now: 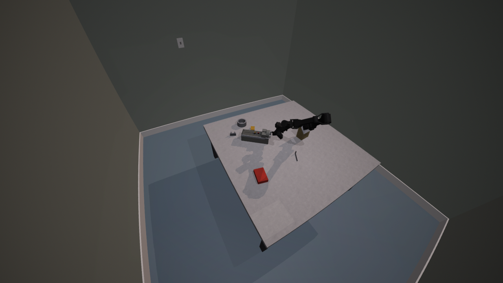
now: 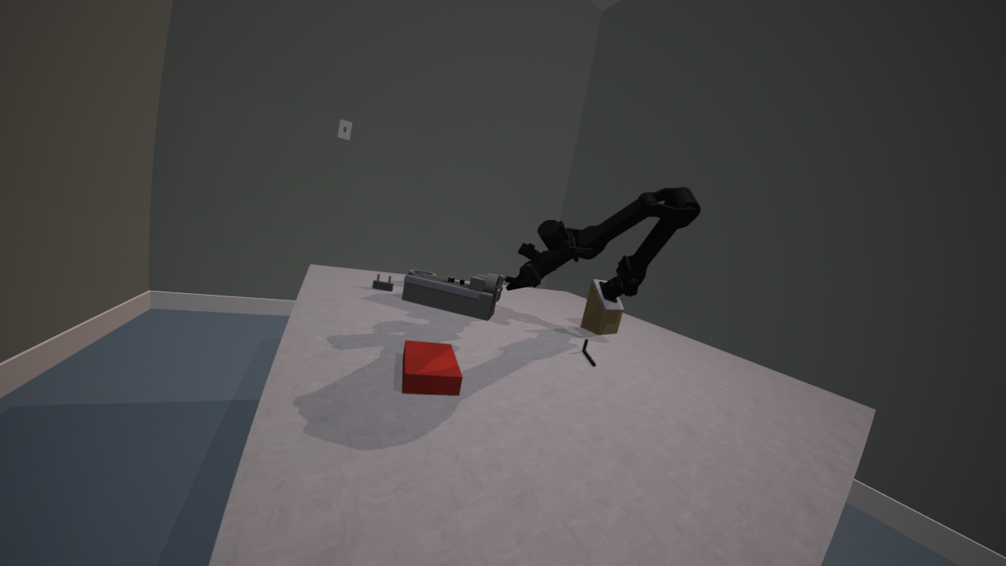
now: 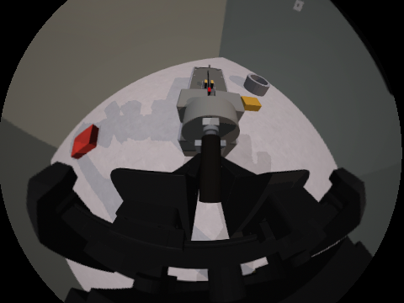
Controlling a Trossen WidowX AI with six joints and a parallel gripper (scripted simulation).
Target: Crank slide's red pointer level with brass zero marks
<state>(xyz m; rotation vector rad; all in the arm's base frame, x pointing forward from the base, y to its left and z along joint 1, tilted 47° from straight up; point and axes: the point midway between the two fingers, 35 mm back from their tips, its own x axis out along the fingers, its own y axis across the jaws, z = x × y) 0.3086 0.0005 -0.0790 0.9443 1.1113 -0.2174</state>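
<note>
The red pointer lies 100 mm ahead of my gripper tip, 80 mm to the right of it and 10 mm below it. Round my gripper tip: black crank handle 10 mm behind, 10 mm to the left, 30 mm above; then yellow block 80 mm ahead, 240 mm to the right, 80 mm below; then black bent key 100 mm behind, 250 mm to the left, 80 mm below.
</note>
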